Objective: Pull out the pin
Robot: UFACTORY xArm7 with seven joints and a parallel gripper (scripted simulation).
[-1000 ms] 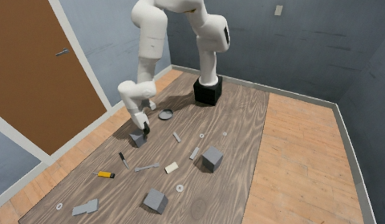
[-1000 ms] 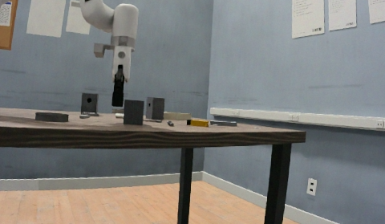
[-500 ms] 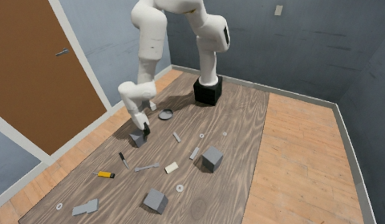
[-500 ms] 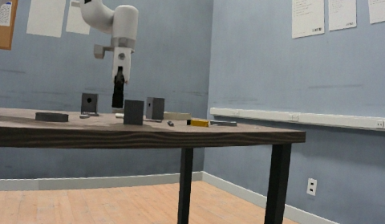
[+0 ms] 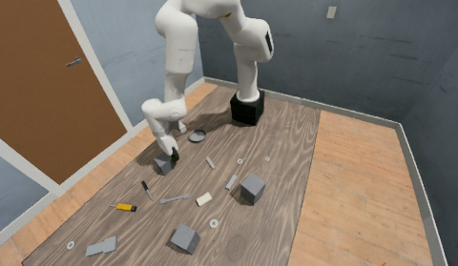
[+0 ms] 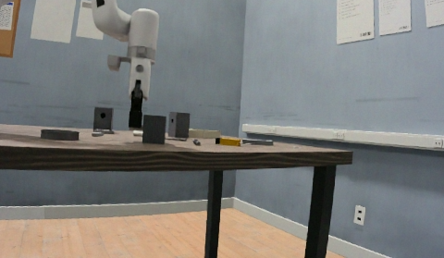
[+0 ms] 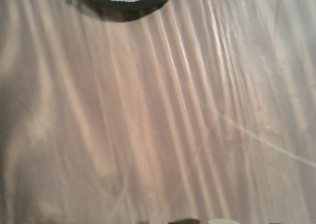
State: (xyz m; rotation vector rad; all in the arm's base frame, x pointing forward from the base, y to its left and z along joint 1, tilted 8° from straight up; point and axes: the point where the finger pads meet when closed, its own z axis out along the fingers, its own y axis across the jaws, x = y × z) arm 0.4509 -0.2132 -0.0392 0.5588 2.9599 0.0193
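Now: hand 10 mm short of the cream pin, 10 mm to the left of it and 20 mm above it. Also, from my hand: round dish 190 mm behind, 20 mm to the left, 50 mm below; grey block 40 mm ahead, 10 mm to the right, 20 mm below; short bar 60 mm behind, 160 mm to the left, 50 mm below.
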